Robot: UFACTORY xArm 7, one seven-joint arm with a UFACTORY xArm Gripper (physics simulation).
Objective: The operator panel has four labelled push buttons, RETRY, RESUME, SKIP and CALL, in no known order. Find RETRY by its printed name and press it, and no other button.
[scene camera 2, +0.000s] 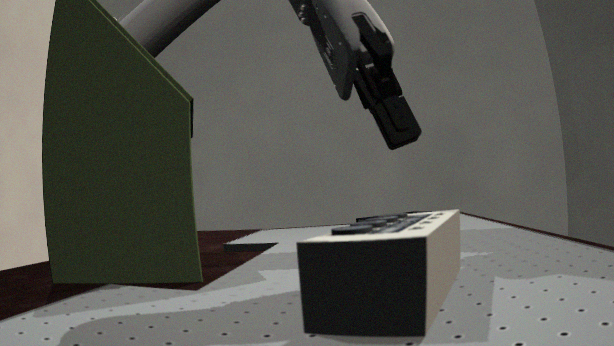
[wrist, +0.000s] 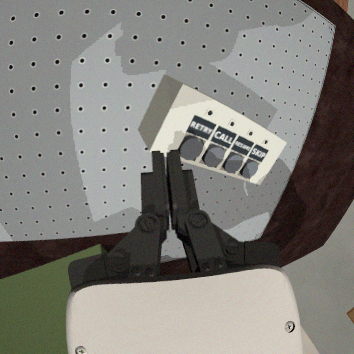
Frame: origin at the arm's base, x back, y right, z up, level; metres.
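Where they show: gripper, fingertip midpoint: (scene camera 2: 406, 142) (wrist: 164, 164); arm's base, origin of the base link: (scene camera 2: 123, 53).
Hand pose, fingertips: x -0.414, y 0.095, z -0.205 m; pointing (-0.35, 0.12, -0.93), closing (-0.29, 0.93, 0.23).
Things, the pixels of their top centre, and the offset from my fingertips. Level surfaces: height alone.
- operator panel, middle of its top: (scene camera 2: 400, 218) (wrist: 232, 146) dx +0.004, dy +0.100, dz -0.060 m
- RETRY button, middle of its top: (scene camera 2: 392, 214) (wrist: 191, 148) dx +0.014, dy +0.052, dz -0.060 m
- CALL button, middle of its top: (scene camera 2: 381, 218) (wrist: 214, 156) dx +0.019, dy +0.081, dz -0.060 m
- RESUME button, middle of its top: (scene camera 2: 368, 222) (wrist: 233, 163) dx +0.025, dy +0.111, dz -0.060 m
- SKIP button, middle of its top: (scene camera 2: 352, 227) (wrist: 249, 169) dx +0.030, dy +0.140, dz -0.060 m
- perforated grey board, its level: dz -0.115 m
- dark red-brown table, its level: dz -0.128 m
The operator panel (scene camera 2: 365, 287) (wrist: 168, 107) is a cream-topped box. In the wrist view its four round dark buttons sit in a row under printed labels: the RETRY button (wrist: 191, 148) at the left end, then the CALL button (wrist: 215, 155), the RESUME button (wrist: 233, 163) and the SKIP button (wrist: 249, 169) at the right end. My gripper (scene camera 2: 405, 142) (wrist: 164, 164) is shut and empty. In the scene view it hangs well above the panel, pointing obliquely down. In the wrist view its tips appear just left of the RETRY button.
A tall green panel (scene camera 2: 120, 165) (wrist: 40, 305) stands at the left in the scene view and at the lower left in the wrist view. The perforated grey board (scene camera 2: 240, 320) (wrist: 45, 150) lies under the operator panel, on a dark red-brown table (scene camera 2: 220, 260) (wrist: 320, 200).
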